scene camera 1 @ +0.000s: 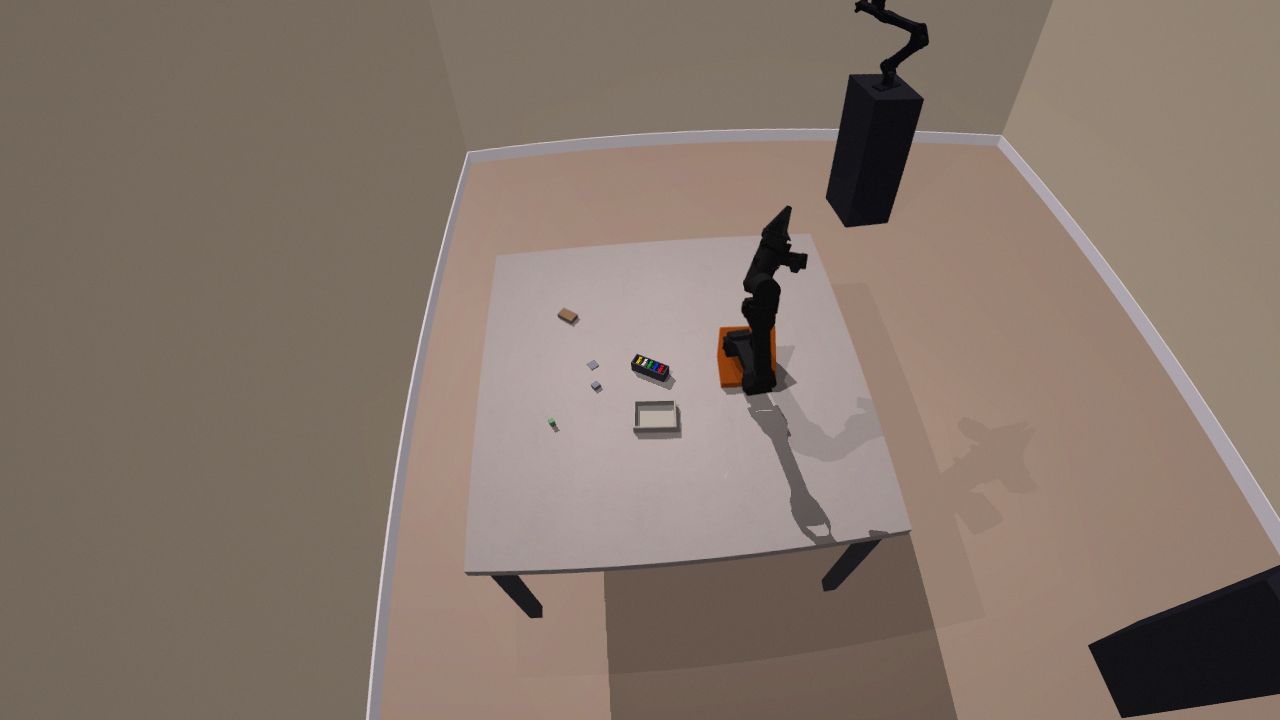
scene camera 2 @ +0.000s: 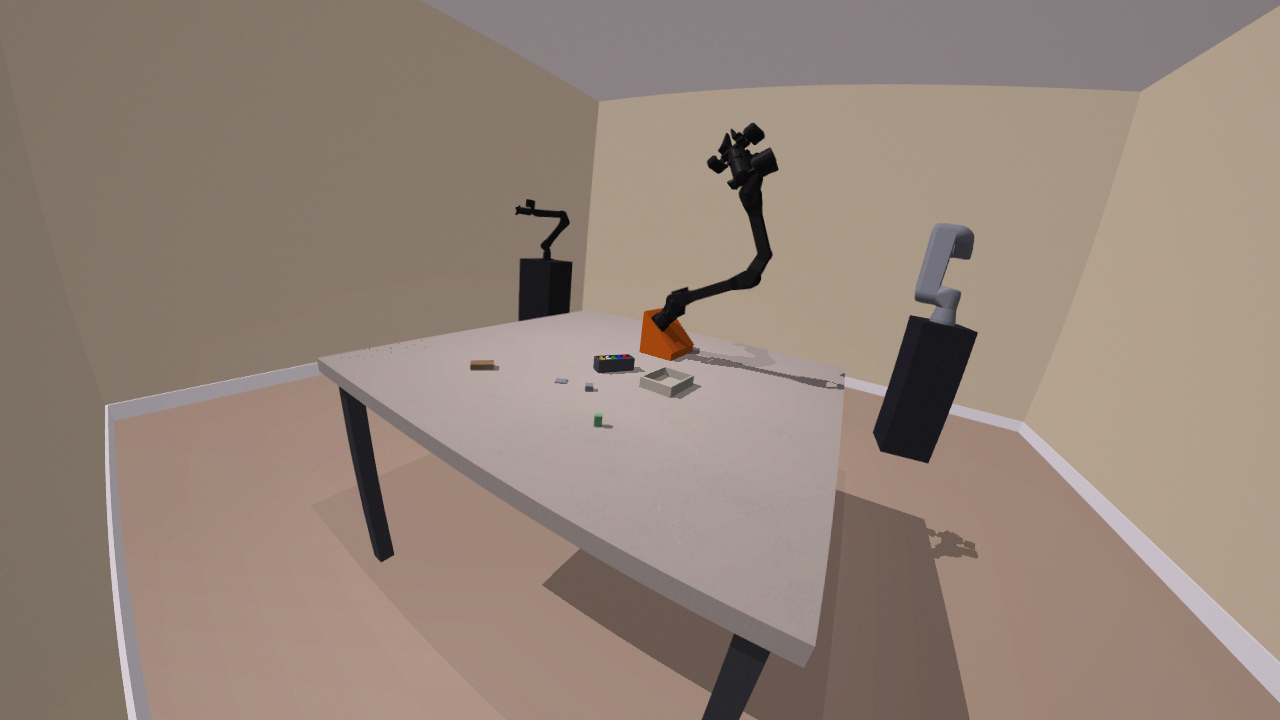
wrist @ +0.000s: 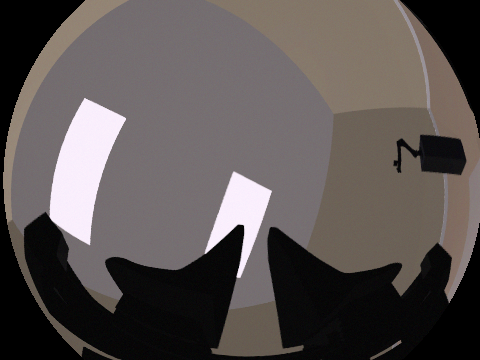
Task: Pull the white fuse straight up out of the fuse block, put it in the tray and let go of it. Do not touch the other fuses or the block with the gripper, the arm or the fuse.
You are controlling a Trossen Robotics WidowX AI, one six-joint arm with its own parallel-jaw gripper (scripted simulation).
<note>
I see my gripper and a grey tray.
My gripper shows as well in scene camera 2 and in the wrist view.
</note>
